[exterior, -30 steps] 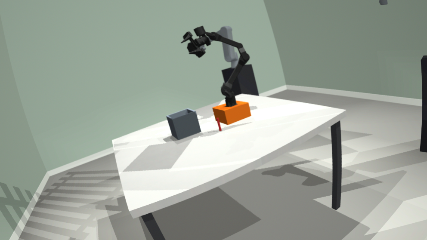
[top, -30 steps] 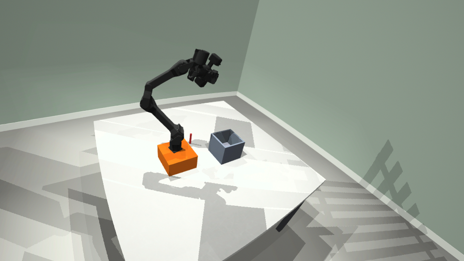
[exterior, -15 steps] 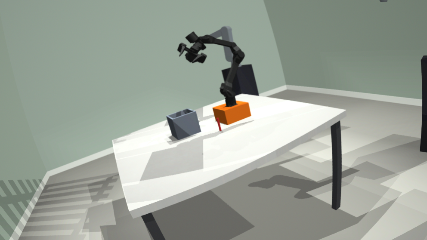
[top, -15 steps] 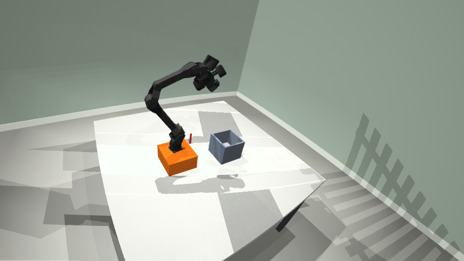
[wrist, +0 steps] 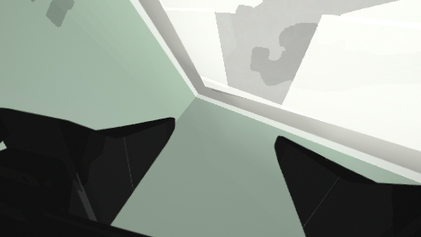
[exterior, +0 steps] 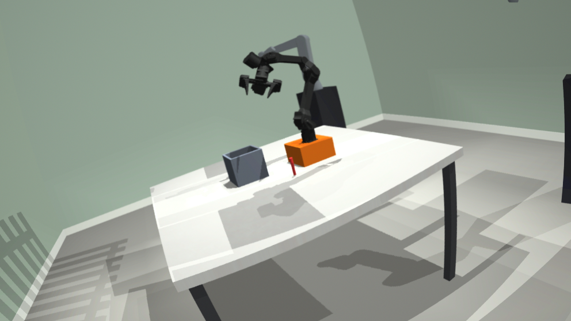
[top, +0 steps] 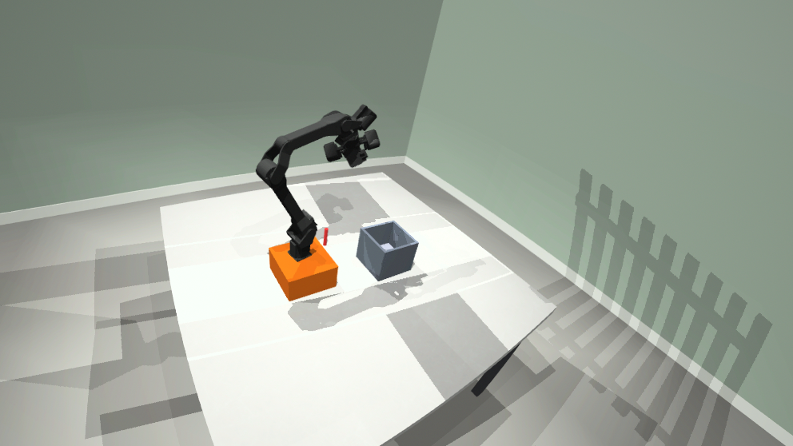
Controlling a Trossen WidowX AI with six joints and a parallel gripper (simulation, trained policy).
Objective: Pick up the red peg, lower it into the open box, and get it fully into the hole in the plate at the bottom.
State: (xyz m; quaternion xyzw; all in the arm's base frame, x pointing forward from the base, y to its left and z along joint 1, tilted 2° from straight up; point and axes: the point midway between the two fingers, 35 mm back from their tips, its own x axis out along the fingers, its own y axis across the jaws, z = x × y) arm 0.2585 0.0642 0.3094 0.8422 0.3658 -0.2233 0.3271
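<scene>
My gripper tip is now 350 mm above the red peg and 80 mm past it.
</scene>
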